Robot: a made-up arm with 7 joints.
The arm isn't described. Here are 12 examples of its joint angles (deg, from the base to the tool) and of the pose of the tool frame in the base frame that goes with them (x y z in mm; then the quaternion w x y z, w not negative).
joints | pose
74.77 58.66 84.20 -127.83 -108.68 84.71 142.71 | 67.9 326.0 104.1 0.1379 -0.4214 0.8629 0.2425
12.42 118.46 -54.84 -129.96 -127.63 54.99 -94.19 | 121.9 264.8 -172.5 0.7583 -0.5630 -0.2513 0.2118
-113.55 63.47 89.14 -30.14 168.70 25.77 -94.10 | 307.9 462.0 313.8 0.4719 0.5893 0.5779 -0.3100
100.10 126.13 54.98 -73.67 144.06 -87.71 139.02 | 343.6 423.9 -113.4 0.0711 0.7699 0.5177 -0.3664
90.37 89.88 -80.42 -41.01 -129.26 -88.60 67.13 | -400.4 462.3 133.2 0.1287 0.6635 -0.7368 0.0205
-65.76 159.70 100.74 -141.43 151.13 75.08 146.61 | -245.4 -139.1 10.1 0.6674 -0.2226 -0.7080 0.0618
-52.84 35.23 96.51 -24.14 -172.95 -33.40 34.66 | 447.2 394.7 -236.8 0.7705 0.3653 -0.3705 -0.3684
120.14 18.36 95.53 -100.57 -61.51 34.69 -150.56 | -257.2 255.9 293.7 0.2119 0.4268 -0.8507 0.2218
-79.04 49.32 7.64 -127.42 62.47 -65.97 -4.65 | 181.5 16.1 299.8 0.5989 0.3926 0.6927 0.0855
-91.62 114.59 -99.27 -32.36 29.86 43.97 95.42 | 121.3 594.3 190.4 0.3046 0.4514 -0.5460 0.6366
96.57 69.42 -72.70 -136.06 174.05 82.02 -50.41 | -295.1 -55.5 -73.6 0.0559 -0.7205 0.1469 0.6754
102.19 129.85 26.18 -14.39 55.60 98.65 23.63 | 229.2 596.0 88.1 0.3162 0.7719 0.3548 0.4223
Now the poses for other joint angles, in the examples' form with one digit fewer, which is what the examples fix.
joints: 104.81 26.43 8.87 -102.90 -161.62 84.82 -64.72
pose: -365 171 -216 0.458 -0.436 -0.550 0.546
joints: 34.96 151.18 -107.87 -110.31 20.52 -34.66 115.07
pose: -131 383 135 0.802 0.204 0.214 0.519
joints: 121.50 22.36 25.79 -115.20 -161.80 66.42 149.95
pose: -348 195 -80 0.717 0.438 -0.400 -0.366
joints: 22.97 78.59 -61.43 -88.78 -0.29 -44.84 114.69
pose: -24 314 -401 0.855 -0.447 -0.006 0.262
